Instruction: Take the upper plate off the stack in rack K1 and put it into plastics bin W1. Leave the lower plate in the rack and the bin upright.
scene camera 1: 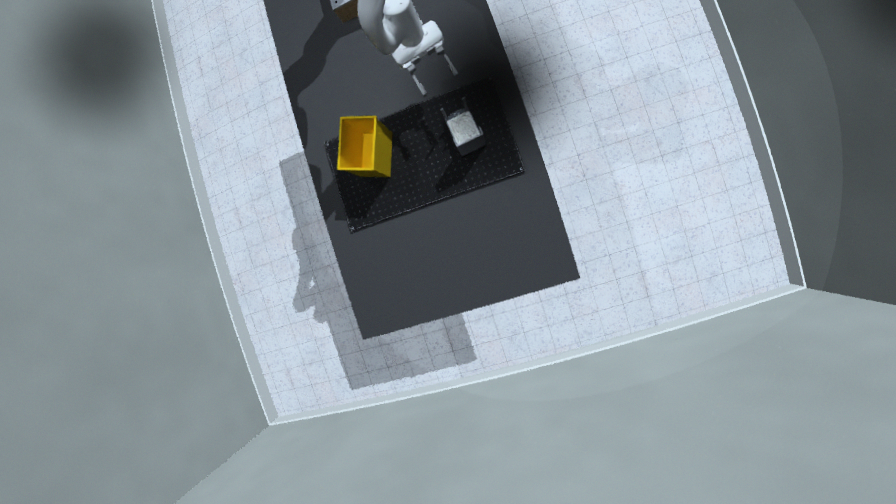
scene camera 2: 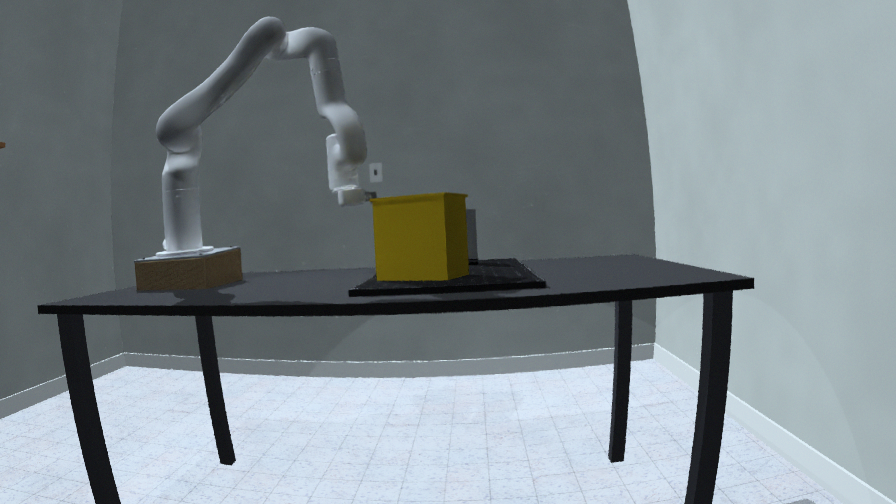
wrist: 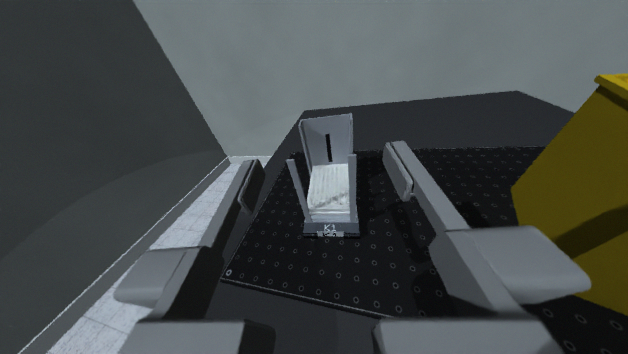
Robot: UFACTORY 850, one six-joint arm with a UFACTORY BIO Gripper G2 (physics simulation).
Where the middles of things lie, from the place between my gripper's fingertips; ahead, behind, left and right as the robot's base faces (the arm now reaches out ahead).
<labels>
Now: hand 8 cm short of the yellow bin W1 (scene camera 2: 423, 237), 32 cm to the left of it and 10 cm above it.
</labels>
